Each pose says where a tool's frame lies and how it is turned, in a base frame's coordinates. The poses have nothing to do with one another.
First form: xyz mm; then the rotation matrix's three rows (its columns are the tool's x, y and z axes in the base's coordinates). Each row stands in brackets.
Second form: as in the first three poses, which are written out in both.
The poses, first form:
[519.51, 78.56, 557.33], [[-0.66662, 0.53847, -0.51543], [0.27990, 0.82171, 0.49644], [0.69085, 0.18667, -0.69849]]
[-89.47, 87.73, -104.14], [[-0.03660, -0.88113, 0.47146], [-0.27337, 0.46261, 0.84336], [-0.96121, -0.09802, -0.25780]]
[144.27, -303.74, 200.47], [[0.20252, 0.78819, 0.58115], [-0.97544, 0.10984, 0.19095], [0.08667, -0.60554, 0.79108]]
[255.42, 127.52, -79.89], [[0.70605, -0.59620, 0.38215], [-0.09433, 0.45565, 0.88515], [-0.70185, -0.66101, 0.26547]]
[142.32, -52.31, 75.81], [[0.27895, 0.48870, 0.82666], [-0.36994, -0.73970, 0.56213], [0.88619, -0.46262, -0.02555]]
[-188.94, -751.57, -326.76], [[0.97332, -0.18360, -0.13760], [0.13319, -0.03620, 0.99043], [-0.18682, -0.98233, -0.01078]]
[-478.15, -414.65, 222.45], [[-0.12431, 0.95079, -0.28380], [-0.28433, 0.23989, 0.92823], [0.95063, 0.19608, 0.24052]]
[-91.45, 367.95, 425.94], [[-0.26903, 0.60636, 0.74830], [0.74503, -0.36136, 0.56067], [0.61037, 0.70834, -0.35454]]
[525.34, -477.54, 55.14], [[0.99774, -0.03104, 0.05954], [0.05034, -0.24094, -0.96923], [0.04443, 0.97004, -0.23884]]
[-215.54, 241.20, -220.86], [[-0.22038, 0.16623, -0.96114], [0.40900, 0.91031, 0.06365], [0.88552, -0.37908, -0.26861]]
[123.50, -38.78, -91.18], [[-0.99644, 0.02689, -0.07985], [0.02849, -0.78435, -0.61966], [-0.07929, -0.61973, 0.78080]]
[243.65, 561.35, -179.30], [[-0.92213, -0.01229, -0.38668], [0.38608, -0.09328, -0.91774], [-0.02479, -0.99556, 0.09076]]
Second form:
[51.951, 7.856, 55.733], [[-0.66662, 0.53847, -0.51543], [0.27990, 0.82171, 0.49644], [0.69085, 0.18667, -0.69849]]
[-8.947, 8.773, -10.414], [[-0.03660, -0.88113, 0.47146], [-0.27337, 0.46261, 0.84336], [-0.96121, -0.09802, -0.25780]]
[14.427, -30.374, 20.047], [[0.20252, 0.78819, 0.58115], [-0.97544, 0.10984, 0.19095], [0.08667, -0.60554, 0.79108]]
[25.542, 12.752, -7.989], [[0.70605, -0.59620, 0.38215], [-0.09433, 0.45565, 0.88515], [-0.70185, -0.66101, 0.26547]]
[14.232, -5.231, 7.581], [[0.27895, 0.48870, 0.82666], [-0.36994, -0.73970, 0.56213], [0.88619, -0.46262, -0.02555]]
[-18.894, -75.157, -32.676], [[0.97332, -0.18360, -0.13760], [0.13319, -0.03620, 0.99043], [-0.18682, -0.98233, -0.01078]]
[-47.815, -41.465, 22.245], [[-0.12431, 0.95079, -0.28380], [-0.28433, 0.23989, 0.92823], [0.95063, 0.19608, 0.24052]]
[-9.145, 36.795, 42.594], [[-0.26903, 0.60636, 0.74830], [0.74503, -0.36136, 0.56067], [0.61037, 0.70834, -0.35454]]
[52.534, -47.754, 5.514], [[0.99774, -0.03104, 0.05954], [0.05034, -0.24094, -0.96923], [0.04443, 0.97004, -0.23884]]
[-21.554, 24.120, -22.086], [[-0.22038, 0.16623, -0.96114], [0.40900, 0.91031, 0.06365], [0.88552, -0.37908, -0.26861]]
[12.350, -3.878, -9.118], [[-0.99644, 0.02689, -0.07985], [0.02849, -0.78435, -0.61966], [-0.07929, -0.61973, 0.78080]]
[24.365, 56.135, -17.930], [[-0.92213, -0.01229, -0.38668], [0.38608, -0.09328, -0.91774], [-0.02479, -0.99556, 0.09076]]

